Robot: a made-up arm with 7 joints.
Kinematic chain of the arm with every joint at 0, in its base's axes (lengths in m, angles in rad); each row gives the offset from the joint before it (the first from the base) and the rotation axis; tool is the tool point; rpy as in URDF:
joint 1: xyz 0 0 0.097 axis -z
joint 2: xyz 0 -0.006 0.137 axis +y
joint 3: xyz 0 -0.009 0.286 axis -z
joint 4: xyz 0 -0.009 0.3 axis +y
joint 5: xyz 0 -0.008 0.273 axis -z
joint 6: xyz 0 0 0.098 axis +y
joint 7: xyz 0 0 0.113 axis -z
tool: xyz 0 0 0 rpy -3.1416 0 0
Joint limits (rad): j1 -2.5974..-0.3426 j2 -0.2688..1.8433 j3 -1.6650..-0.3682 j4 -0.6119..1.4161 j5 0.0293..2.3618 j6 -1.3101..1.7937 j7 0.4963..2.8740
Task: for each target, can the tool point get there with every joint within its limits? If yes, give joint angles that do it. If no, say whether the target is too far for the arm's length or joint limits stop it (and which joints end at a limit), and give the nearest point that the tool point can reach.
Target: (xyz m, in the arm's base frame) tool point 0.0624 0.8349 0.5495
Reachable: yes | joints -1.2271 0.7519 -0.6138 1.1580 1.9574 0.0400 0.7468
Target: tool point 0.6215 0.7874 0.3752
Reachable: yes | joints -1.0875 1.5730 -1.1325 -0.4462 1.2999 -0.7582 0.9849
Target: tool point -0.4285 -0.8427 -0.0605
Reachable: no: joint limits stop it (at a limit: joint 1, joint 2, joint 4) | nearest point -0.6465 -0.0898 -0.0474 | short by 0.784 m
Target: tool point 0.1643 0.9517 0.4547
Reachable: yes | joints -1.4886 1.2455 -0.8216 0.1395 1.9407 1.3625 2.3133
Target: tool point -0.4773 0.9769 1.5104
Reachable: no: too far | nearest point -0.3047 0.6237 1.0489 | short by 0.606 m
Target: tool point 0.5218 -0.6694 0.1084
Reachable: no: joint limits stop it (at a limit: joint 1, joint 2, joint 4, joint 5, joint 6) | nearest point 0.8789 -0.0410 -0.0141 | short by 0.733 m
